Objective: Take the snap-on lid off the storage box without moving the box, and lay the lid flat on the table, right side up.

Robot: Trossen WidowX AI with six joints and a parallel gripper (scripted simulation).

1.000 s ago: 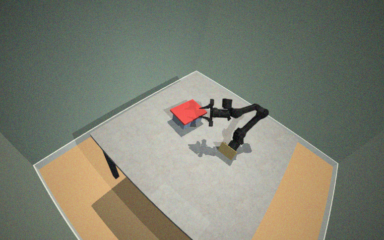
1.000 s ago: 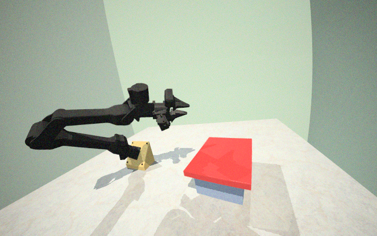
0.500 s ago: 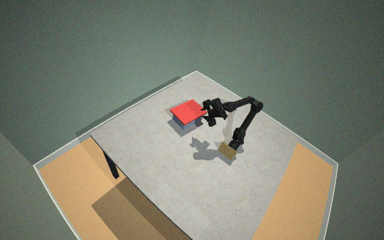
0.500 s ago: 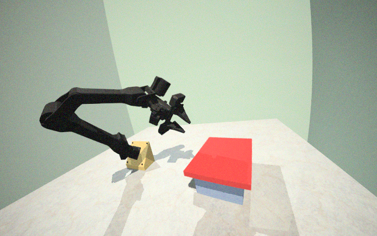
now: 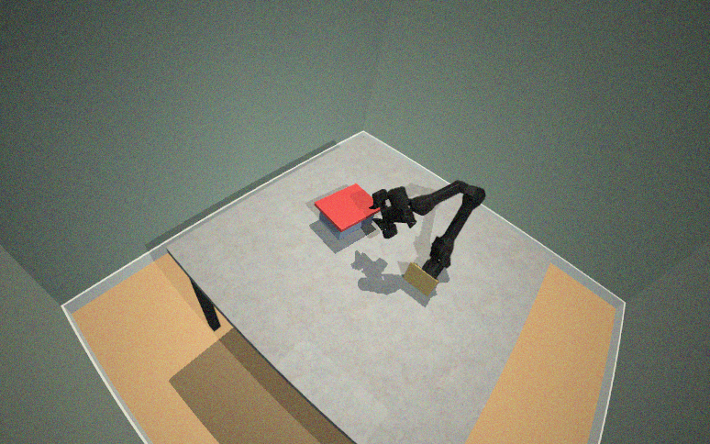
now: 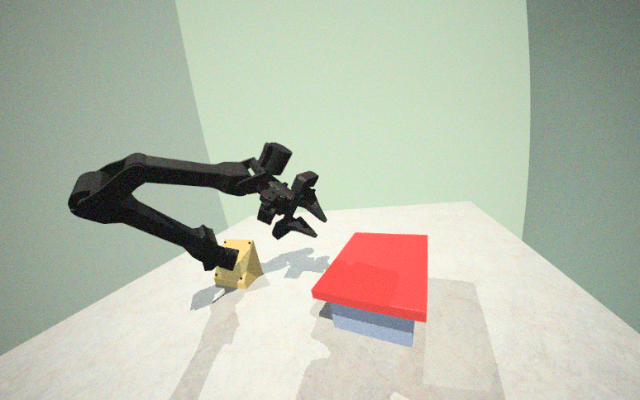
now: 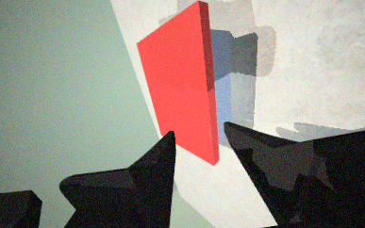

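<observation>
Now: gripper tip 13 cm short of the lid, 1 cm to the left of it and 7 cm above it. Also, from my gripper tip: pale blue storage box (13 cm ahead, 1 cm to the right, 11 cm below).
</observation>
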